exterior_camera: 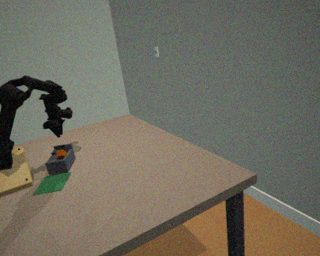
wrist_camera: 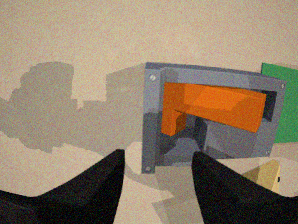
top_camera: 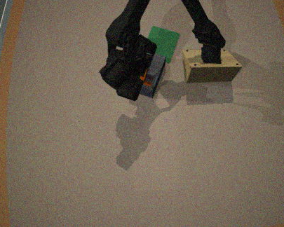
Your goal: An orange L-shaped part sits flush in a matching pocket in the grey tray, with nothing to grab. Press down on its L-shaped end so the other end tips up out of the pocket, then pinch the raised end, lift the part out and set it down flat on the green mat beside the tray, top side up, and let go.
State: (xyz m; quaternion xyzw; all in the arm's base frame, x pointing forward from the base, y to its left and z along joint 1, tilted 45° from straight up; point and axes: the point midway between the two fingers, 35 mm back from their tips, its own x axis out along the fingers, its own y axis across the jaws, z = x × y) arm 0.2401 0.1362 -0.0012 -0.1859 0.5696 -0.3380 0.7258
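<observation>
My gripper tip is 20 mm past the orange l-shaped part, 40 mm to the left of it and 100 mm above it. The rest, counted from my gripper tip: green mat: 70 mm behind, 210 mm to the right, 160 mm below.
</observation>
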